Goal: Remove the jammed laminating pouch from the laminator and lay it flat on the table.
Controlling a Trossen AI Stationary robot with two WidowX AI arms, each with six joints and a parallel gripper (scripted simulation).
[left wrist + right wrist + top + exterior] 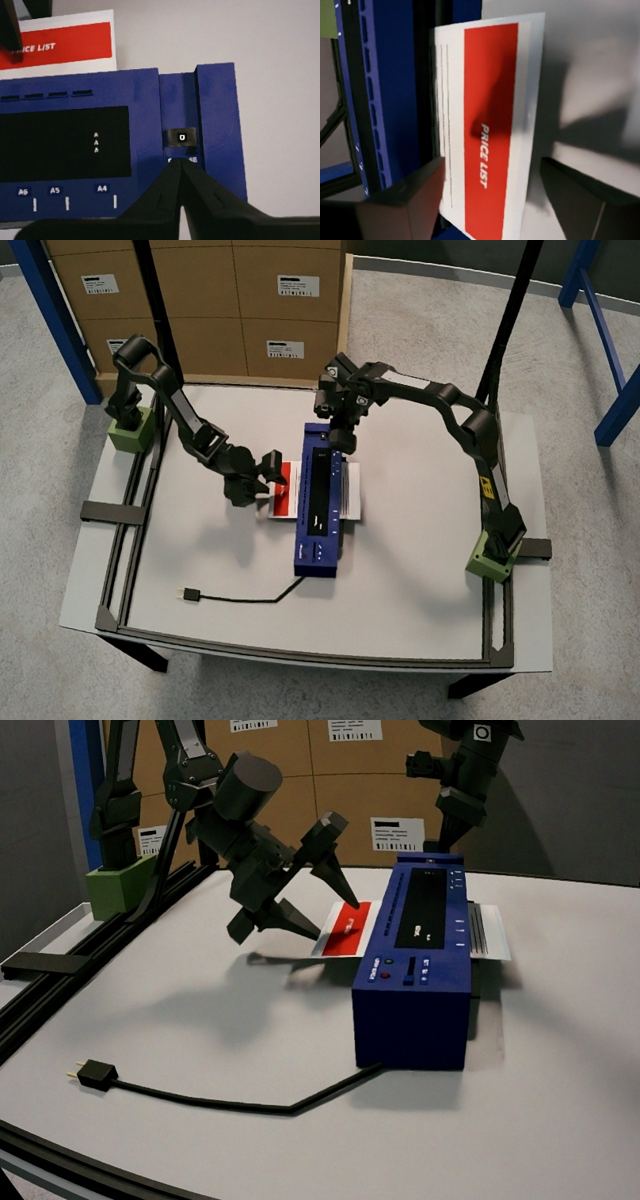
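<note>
Right now my left hand is 10 mm short of the release key, 30 mm to the left of it and 50 mm above it. Also, from my left hand: plug (480 mm ahead, 190 mm to the right, 120 mm below).
</note>
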